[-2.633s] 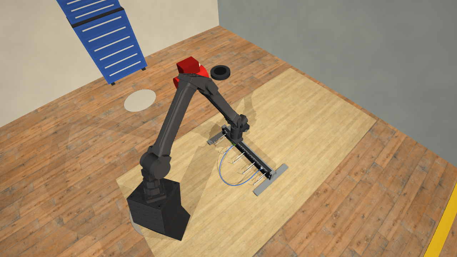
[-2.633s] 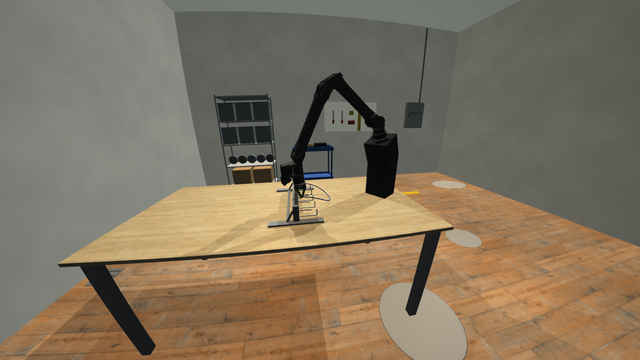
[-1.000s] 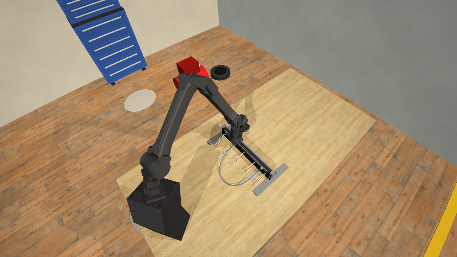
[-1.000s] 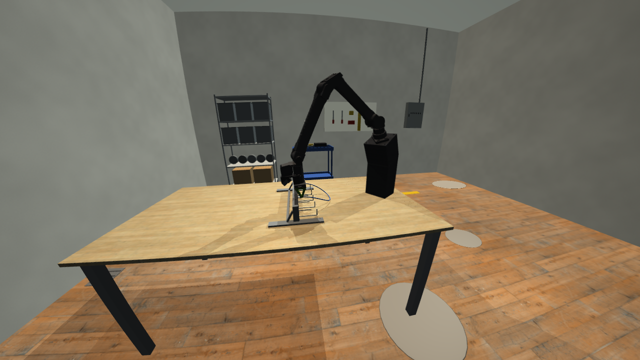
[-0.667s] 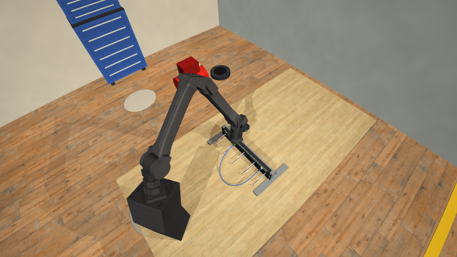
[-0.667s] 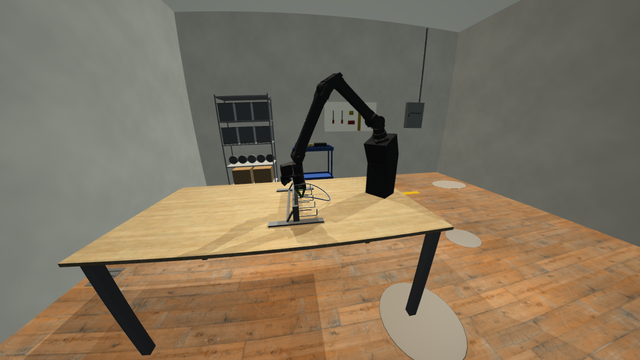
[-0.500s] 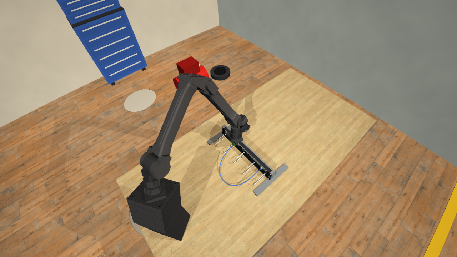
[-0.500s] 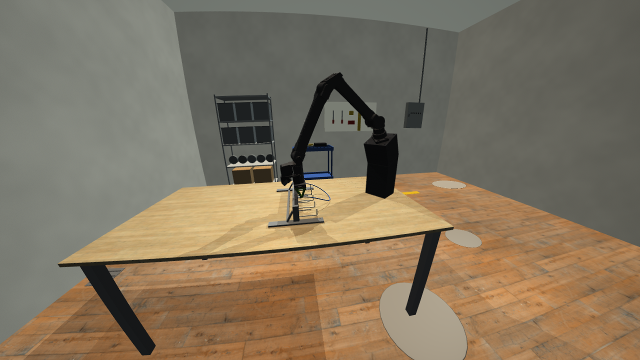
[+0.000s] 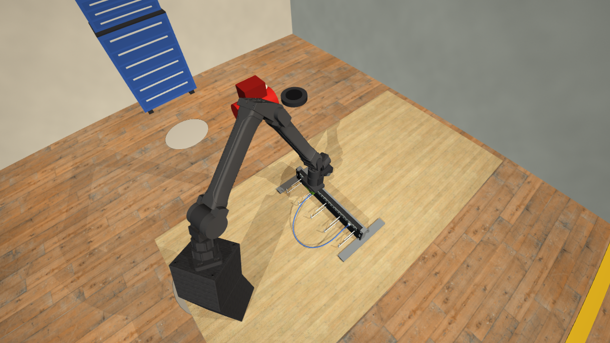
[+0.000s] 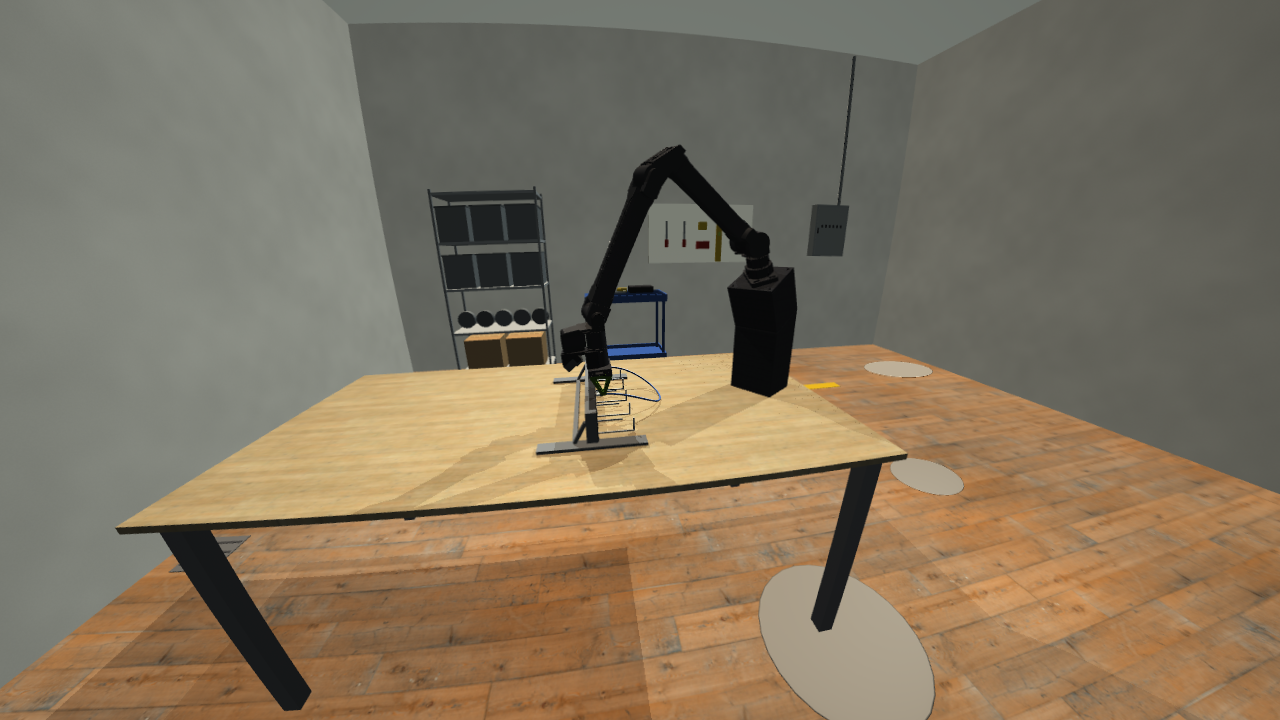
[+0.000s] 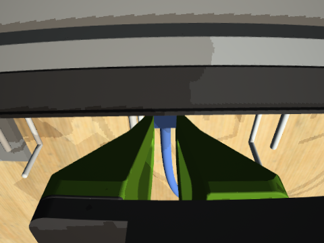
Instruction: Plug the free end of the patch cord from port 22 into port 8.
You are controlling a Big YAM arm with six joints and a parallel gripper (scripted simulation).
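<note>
The cord plug is 2 cm ahead of my hand and 1 cm to the left of it.
</note>
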